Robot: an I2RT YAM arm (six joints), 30 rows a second.
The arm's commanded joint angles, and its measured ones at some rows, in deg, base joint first. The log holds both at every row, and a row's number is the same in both.
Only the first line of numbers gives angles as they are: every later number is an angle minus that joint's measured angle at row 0.
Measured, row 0: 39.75 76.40 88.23 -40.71 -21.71 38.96
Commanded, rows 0 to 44: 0.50 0.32 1.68 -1.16 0.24 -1.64; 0.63 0.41 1.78 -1.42 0.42 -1.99; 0.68 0.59 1.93 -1.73 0.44 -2.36; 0.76 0.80 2.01 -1.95 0.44 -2.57; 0.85 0.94 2.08 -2.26 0.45 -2.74; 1.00 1.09 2.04 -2.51 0.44 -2.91; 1.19 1.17 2.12 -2.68 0.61 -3.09; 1.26 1.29 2.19 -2.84 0.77 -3.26; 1.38 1.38 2.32 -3.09 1.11 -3.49; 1.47 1.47 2.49 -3.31 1.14 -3.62; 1.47 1.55 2.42 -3.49 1.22 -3.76; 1.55 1.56 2.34 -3.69 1.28 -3.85; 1.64 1.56 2.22 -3.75 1.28 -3.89; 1.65 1.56 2.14 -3.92 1.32 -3.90; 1.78 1.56 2.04 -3.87 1.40 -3.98; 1.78 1.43 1.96 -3.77 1.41 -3.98; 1.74 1.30 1.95 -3.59 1.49 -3.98; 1.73 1.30 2.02 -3.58 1.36 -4.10; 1.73 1.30 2.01 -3.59 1.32 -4.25; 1.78 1.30 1.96 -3.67 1.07 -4.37; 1.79 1.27 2.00 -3.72 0.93 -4.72; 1.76 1.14 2.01 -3.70 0.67 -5.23; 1.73 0.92 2.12 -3.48 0.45 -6.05; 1.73 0.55 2.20 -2.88 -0.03 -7.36; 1.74 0.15 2.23 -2.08 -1.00 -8.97; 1.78 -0.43 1.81 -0.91 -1.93 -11.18; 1.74 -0.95 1.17 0.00 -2.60 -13.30; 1.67 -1.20 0.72 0.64 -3.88 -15.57; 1.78 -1.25 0.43 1.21 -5.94 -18.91; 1.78 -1.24 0.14 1.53 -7.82 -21.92; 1.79 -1.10 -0.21 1.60 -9.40 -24.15; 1.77 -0.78 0.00 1.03 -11.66 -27.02; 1.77 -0.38 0.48 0.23 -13.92 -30.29; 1.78 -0.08 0.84 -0.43 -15.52 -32.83; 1.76 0.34 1.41 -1.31 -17.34 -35.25; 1.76 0.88 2.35 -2.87 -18.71 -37.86; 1.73 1.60 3.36 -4.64 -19.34 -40.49; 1.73 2.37 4.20 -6.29 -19.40 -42.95; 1.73 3.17 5.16 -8.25 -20.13 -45.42; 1.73 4.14 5.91 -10.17 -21.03 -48.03; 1.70 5.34 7.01 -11.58 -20.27 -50.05; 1.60 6.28 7.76 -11.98 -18.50 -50.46; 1.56 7.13 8.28 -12.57 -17.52 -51.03; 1.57 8.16 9.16 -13.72 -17.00 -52.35; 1.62 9.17 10.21 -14.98 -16.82 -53.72
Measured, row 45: 0.50 6.45 7.75 -10.75 -11.70 -46.12
